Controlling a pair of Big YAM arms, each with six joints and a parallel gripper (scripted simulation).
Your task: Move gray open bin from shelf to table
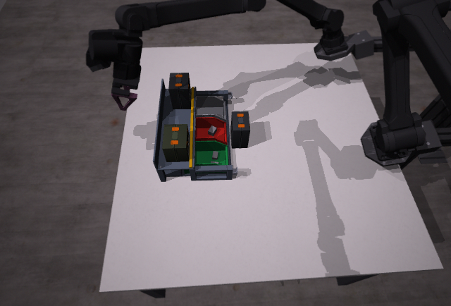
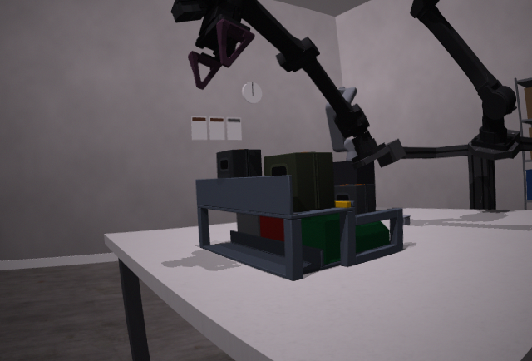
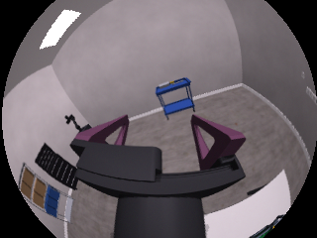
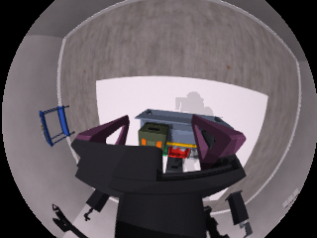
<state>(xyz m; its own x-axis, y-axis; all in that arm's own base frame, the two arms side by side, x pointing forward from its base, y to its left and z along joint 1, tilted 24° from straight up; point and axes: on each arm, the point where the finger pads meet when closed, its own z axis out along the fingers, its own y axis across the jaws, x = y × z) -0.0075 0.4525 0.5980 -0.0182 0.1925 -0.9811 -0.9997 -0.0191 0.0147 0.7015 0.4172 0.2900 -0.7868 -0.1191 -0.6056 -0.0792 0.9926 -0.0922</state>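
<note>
Now: the gray bin 260 mm behind my right hand, 140 mm to the right of it and 300 mm below it. Round my right hand: green bin (230 mm behind, 80 mm to the left, 300 mm below); then red bin (240 mm behind, 30 mm to the right, 300 mm below); then shelf (210 mm behind, 40 mm to the right, 270 mm below).
</note>
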